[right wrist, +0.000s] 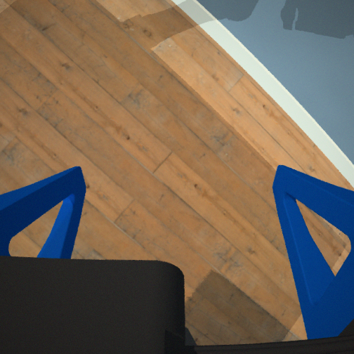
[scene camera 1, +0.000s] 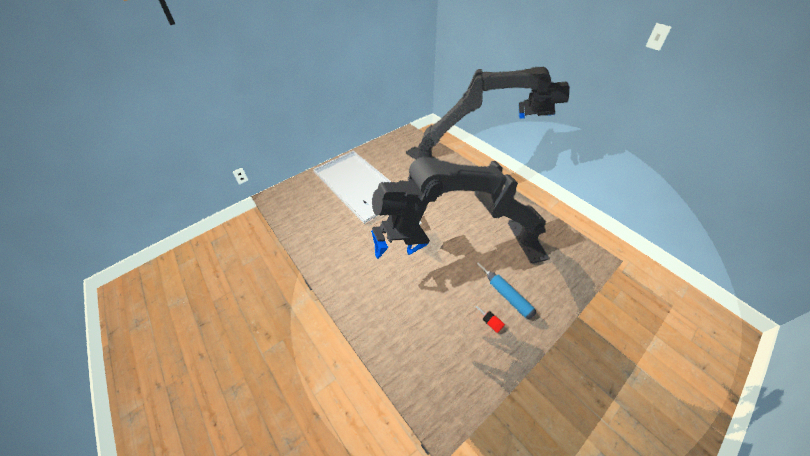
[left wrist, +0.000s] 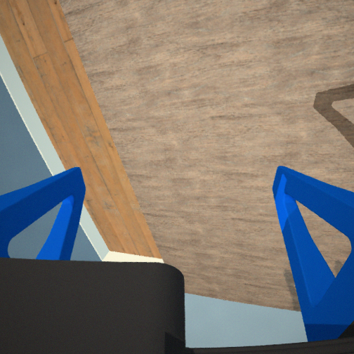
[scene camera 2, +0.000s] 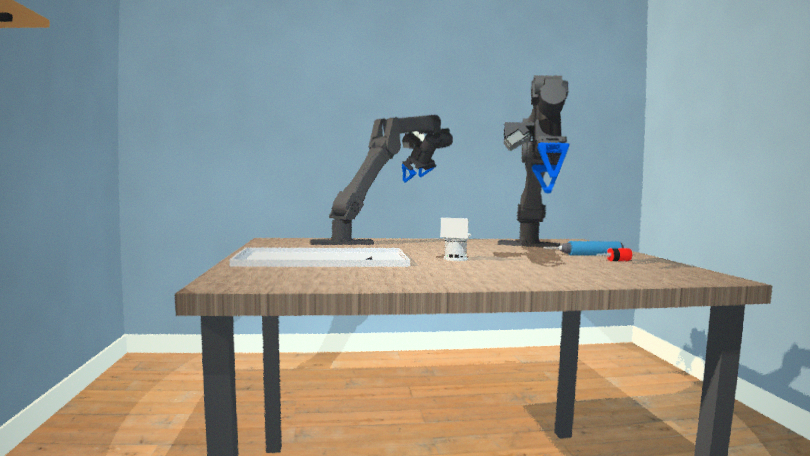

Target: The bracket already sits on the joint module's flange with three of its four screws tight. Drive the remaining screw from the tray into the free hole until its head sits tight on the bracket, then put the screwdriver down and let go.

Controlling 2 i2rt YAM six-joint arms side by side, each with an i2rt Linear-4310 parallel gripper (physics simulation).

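Pixels of known places: left gripper, between the fingertips: (scene camera 1: 392, 255) (scene camera 2: 550, 185); right gripper, between the fingertips: (scene camera 1: 534, 115) (scene camera 2: 412, 179); left arm's base, origin of its link: (scene camera 1: 526, 240) (scene camera 2: 528, 245); right arm's base, origin of its link: (scene camera 2: 341, 243).
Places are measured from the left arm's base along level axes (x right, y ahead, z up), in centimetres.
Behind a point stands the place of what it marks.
Observation:
The white joint module (scene camera 2: 456, 250) {x 13.7, y 43.8, z 2.7 cm} stands on the table with the pale bracket (scene camera 2: 454, 227) {x 14.2, y 44.6, z 8.7 cm} on top; its screws and free hole are too small to tell. A small dark screw (scene camera 1: 365, 201) {x 32.3, y 55.4, z 1.4 cm} (scene camera 2: 369, 258) {x 32.7, y 56.1, z 1.0 cm} lies in the white tray (scene camera 1: 345, 175) {x 52.2, y 62.2, z 0.4 cm} (scene camera 2: 317, 263) {x 41.0, y 67.4, z 0.7 cm}. A blue screwdriver (scene camera 1: 511, 295) {x -21.3, y 17.0, z 3.7 cm} (scene camera 2: 595, 247) {x -20.9, y 18.2, z 2.5 cm} and a shorter red-and-black screwdriver (scene camera 1: 494, 322) {x -28.0, y 25.3, z 3.2 cm} (scene camera 2: 620, 254) {x -27.3, y 26.8, z 2.0 cm} lie on the table. My left gripper (scene camera 1: 396, 253) {x -9.7, y 51.0, z 19.8 cm} (scene camera 2: 549, 184) {x -9.7, y 51.0, z 19.8 cm} (left wrist: 178, 177) is open and empty, above the table. My right gripper (scene camera 2: 413, 178) {x 49.0, y -23.0, z 21.1 cm} (right wrist: 178, 176) is open and empty, high up, away from the screwdrivers.
The wooden table (scene camera 1: 391, 351) {x -28.5, y 55.9, z 0.0 cm} (scene camera 2: 470, 303) {x 1.8, y 80.3, z -2.1 cm} carries both arm bases along one long side. In scene camera 1, the left arm hides most of the joint module. The two screwdrivers lie side by side near one end of the table, the tray near the other.

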